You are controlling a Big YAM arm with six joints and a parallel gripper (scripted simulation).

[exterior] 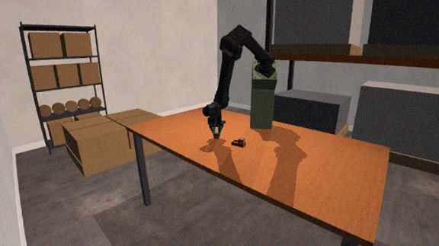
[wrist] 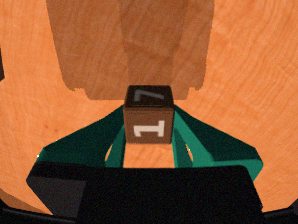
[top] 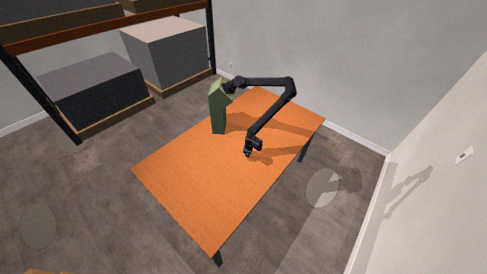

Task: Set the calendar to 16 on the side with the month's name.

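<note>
My hand is 10 mm above the brown calendar cube. Also, from my hand: dark calendar tray 160 mm to the left, 50 mm behind, 20 mm below.
</note>
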